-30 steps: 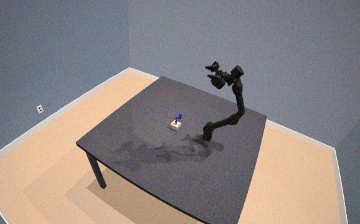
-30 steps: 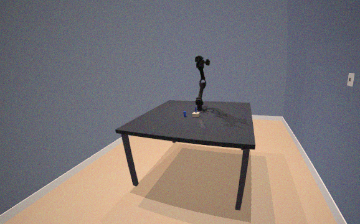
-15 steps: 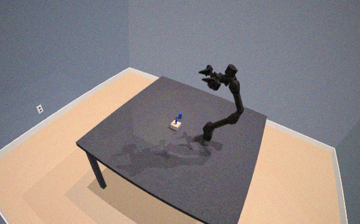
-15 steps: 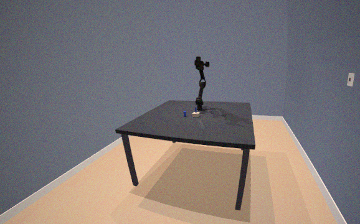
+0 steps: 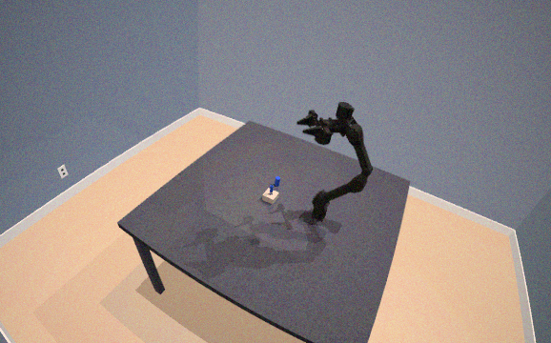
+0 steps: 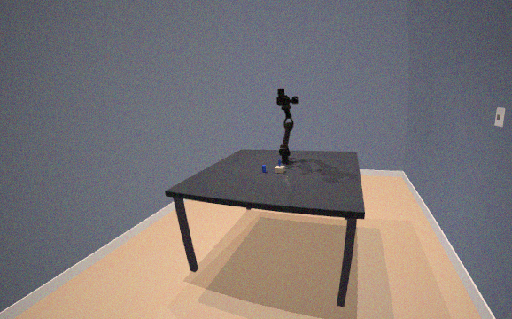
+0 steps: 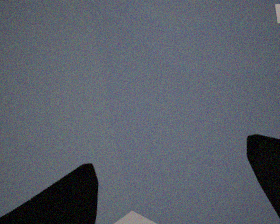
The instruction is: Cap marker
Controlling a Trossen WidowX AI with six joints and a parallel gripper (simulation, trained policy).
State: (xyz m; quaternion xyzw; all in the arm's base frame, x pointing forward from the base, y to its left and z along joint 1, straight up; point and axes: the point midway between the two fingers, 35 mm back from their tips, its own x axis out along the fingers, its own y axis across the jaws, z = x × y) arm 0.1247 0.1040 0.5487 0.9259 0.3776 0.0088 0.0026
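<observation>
My gripper tip is now 160 mm short of the blue cap, 220 mm to the left of it and 520 mm above it. Round my gripper tip: holder block: 130 mm ahead, 100 mm to the right, 530 mm below; blue marker: 130 mm ahead, 100 mm to the right, 470 mm below.
</observation>
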